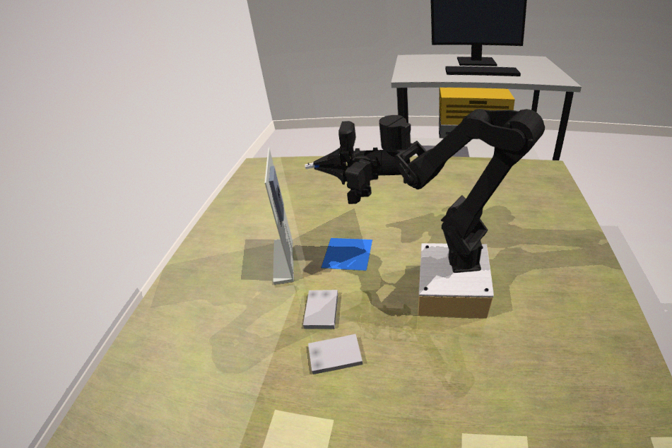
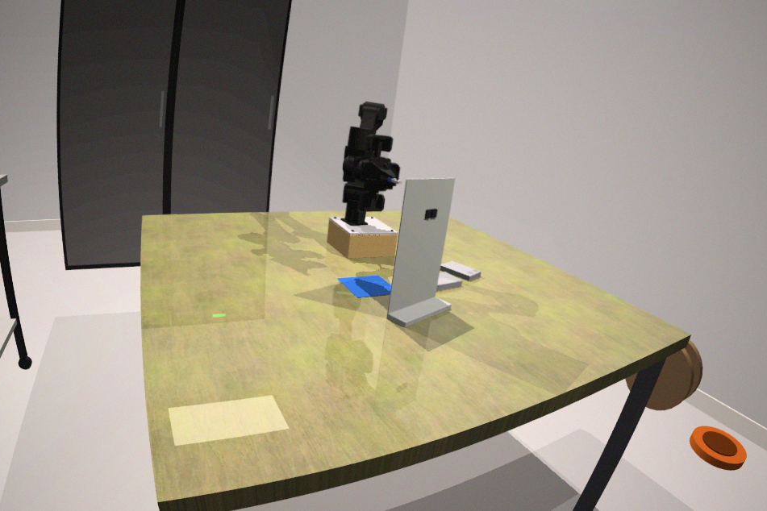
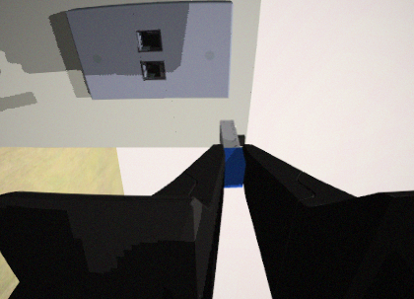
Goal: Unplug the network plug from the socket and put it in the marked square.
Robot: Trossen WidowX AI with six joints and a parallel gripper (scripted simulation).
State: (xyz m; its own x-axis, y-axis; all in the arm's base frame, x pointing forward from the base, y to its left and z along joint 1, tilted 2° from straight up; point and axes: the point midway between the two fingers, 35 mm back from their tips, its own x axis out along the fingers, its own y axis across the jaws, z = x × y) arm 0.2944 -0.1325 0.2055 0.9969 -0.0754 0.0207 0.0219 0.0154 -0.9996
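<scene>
My gripper tip is 28 cm above the blue marked square and 5 cm past it. Also, from my gripper tip: grey panel (14 cm below, 11 cm ahead, 3 cm to the left); then network plug (1 cm ahead).
</scene>
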